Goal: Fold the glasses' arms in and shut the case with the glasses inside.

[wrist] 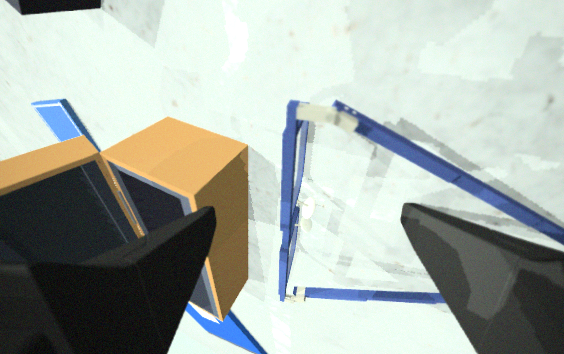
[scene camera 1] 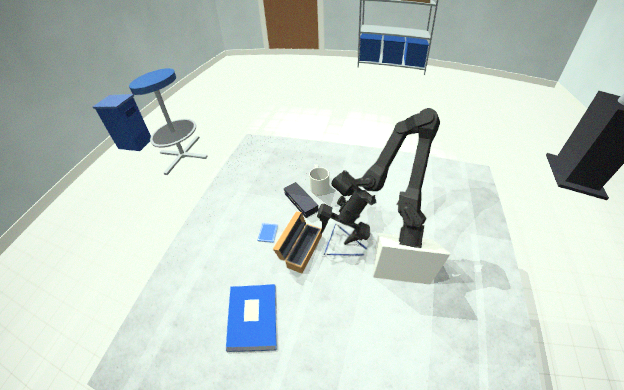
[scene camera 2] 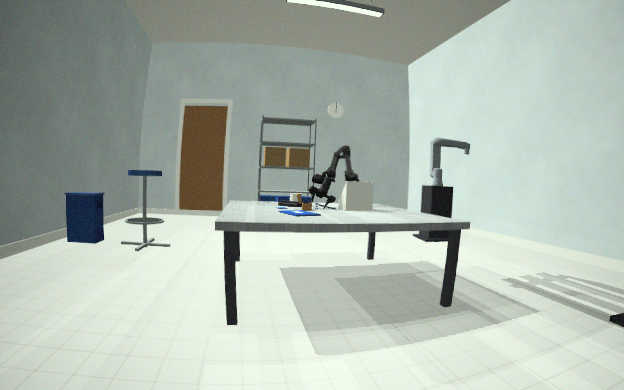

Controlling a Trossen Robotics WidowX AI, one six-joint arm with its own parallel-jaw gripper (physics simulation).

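Pixels of known places: gripper, between the fingertips: (wrist: pixel 307 213) (scene camera 1: pixel 332 238) (scene camera 2: pixel 317 205); arm's base, origin of its link: (scene camera 1: pixel 410 244) (scene camera 2: pixel 356 188).
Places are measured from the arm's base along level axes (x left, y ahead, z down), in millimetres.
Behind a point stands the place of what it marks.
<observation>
The blue-framed glasses (scene camera 1: pixel 345 255) {x 18, y 190, z 130 mm} (wrist: pixel 287 175) {x -58, y 259, z 111 mm} rest on the table with the lens front beside the case. In the wrist view one arm (wrist: pixel 450 172) slants inward and the other arm (wrist: pixel 370 295) sticks out nearly straight from the front. The orange-brown case (scene camera 1: pixel 296 268) {x 128, y 320, z 124 mm} (wrist: pixel 230 215) {x 2, y 298, z 126 mm} stands left of the glasses, its lid (scene camera 1: pixel 286 239) {x 77, y 371, z 52 mm} (wrist: pixel 50 155) {x -40, y 371, z 89 mm} open and its dark inside visible. My gripper (scene camera 1: pixel 335 236) {x -26, y 252, z 126 mm} (wrist: pixel 307 213) {x -26, y 252, z 126 mm} is open and empty above the glasses. Its left finger overlaps the case in the wrist view, and its right finger covers the end of the straighter arm.
A black box (scene camera 1: pixel 300 199) {x -146, y 427, z 112 mm} and a light mug (scene camera 1: pixel 319 182) {x -220, y 376, z 72 mm} stand behind the case. A small blue pad (scene camera 1: pixel 267 232) {x 24, y 488, z 142 mm} lies left of it, and a blue book (scene camera 1: pixel 251 335) {x 379, y 354, z 139 mm} lies in front. A white block (scene camera 1: pixel 407 262) {x 47, y -5, z 25 mm} stands under the robot's base at the right.
</observation>
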